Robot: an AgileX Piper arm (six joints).
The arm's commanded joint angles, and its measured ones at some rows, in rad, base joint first. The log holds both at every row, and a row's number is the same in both.
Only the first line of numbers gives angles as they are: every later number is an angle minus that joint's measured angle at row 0.
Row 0, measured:
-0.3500 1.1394 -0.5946 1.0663 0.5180 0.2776
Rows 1 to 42, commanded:
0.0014 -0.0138 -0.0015 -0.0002 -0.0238 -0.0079
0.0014 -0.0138 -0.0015 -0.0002 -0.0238 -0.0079
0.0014 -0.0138 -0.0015 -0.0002 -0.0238 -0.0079
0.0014 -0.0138 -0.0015 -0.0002 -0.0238 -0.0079
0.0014 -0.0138 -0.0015 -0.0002 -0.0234 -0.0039
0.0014 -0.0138 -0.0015 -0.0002 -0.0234 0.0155
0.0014 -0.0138 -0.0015 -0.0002 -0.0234 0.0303
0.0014 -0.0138 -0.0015 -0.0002 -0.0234 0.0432
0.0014 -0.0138 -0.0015 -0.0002 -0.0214 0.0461
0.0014 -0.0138 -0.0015 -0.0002 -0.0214 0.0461
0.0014 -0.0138 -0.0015 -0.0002 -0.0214 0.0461
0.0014 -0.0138 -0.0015 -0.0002 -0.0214 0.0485
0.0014 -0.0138 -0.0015 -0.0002 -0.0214 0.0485
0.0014 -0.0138 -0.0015 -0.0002 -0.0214 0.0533
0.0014 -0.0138 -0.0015 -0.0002 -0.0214 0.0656
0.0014 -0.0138 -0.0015 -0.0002 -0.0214 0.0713
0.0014 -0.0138 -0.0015 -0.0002 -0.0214 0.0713
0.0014 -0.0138 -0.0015 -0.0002 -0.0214 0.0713
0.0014 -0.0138 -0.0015 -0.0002 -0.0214 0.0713
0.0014 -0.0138 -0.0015 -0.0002 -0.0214 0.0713
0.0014 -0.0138 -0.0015 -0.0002 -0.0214 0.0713
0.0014 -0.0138 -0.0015 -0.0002 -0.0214 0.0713
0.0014 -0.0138 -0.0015 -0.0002 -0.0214 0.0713
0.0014 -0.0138 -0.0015 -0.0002 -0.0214 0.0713
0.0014 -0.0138 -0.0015 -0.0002 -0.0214 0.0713
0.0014 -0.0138 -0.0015 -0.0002 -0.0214 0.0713
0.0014 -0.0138 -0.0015 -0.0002 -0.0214 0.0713
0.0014 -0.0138 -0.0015 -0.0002 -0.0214 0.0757
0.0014 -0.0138 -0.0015 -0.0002 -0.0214 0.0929
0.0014 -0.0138 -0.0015 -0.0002 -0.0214 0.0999
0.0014 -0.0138 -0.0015 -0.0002 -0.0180 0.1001
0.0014 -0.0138 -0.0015 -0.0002 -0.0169 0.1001
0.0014 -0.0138 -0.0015 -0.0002 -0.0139 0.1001
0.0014 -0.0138 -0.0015 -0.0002 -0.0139 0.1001
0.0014 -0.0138 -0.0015 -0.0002 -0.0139 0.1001
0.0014 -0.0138 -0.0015 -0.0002 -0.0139 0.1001
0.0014 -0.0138 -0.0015 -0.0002 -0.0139 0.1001
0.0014 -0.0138 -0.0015 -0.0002 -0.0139 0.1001
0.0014 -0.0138 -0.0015 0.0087 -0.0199 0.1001
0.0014 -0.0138 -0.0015 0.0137 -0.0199 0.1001
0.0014 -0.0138 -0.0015 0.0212 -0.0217 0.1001
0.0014 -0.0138 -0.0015 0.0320 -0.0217 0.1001
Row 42, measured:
0.0000 0.0000 0.0000 -0.0020 0.0000 0.1132
